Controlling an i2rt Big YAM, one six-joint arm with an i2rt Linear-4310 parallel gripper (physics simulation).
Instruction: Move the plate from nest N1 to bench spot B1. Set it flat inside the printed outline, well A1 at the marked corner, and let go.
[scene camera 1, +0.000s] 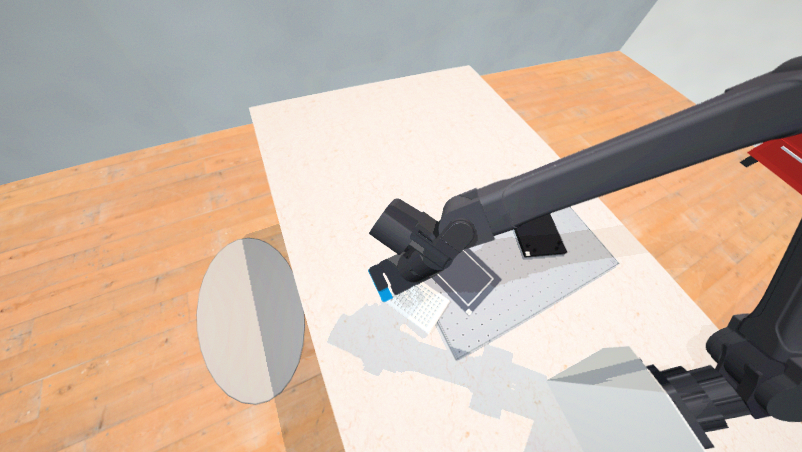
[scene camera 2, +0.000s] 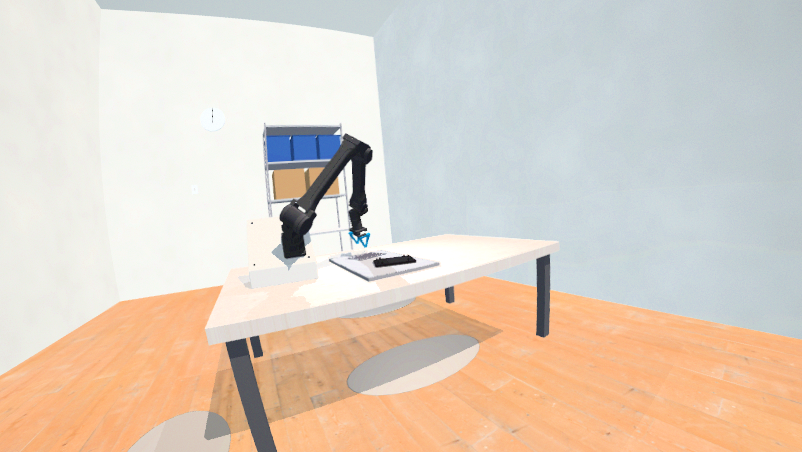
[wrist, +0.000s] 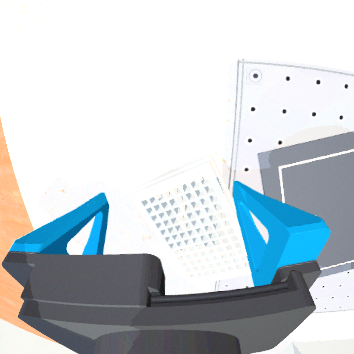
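Pixels of known places: gripper, fingertip midpoint: (scene camera 1: 396, 276) (scene camera 2: 361, 245) (wrist: 168, 193); arm's base, link origin: (scene camera 1: 669, 402) (scene camera 2: 293, 245).
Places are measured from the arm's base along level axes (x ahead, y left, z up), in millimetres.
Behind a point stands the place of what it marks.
The white well plate (scene camera 1: 424, 307) {x 302, y 300, z -110 mm} (wrist: 197, 225) {x 337, y 313, z -112 mm} is off the black nest, beside and partly over the near-left edge of the perforated board in the views. Whether it leans on that edge is unclear. My gripper (scene camera 2: 362, 241) {x 381, y 338, z -86 mm} (wrist: 168, 193) {x 381, y 338, z -86 mm} is open and empty above the plate, which appears between its blue fingers, turned askew and closer to the right one. In scene camera 1, the wrist hides part of the plate. The dark pad with a white printed outline (scene camera 1: 494, 279) {x 303, y 111, z -119 mm} (wrist: 281, 182) {x 386, y 246, z -119 mm} has a white corner mark (scene camera 1: 468, 311) {x 260, y 207, z -119 mm}. The black nest (scene camera 1: 540, 238) {x 355, y -64, z -109 mm} (scene camera 2: 394, 261) {x 376, y -112, z -109 mm} holds no plate.
The perforated board (scene camera 1: 466, 336) {x 215, y 236, z -121 mm} (scene camera 2: 387, 271) {x 305, y -205, z -121 mm} (wrist: 267, 95) {x 455, y 272, z -121 mm} carries the pad and nest. The arm's upper links (scene camera 1: 617, 168) {x 321, y 128, z 264 mm} pass over the board in scene camera 1. The table's left edge (scene camera 1: 289, 252) {x 538, y 555, z -134 mm} is beyond the plate. The arm's base block (scene camera 2: 282, 274) {x -59, y -61, z -98 mm} stands on the table.
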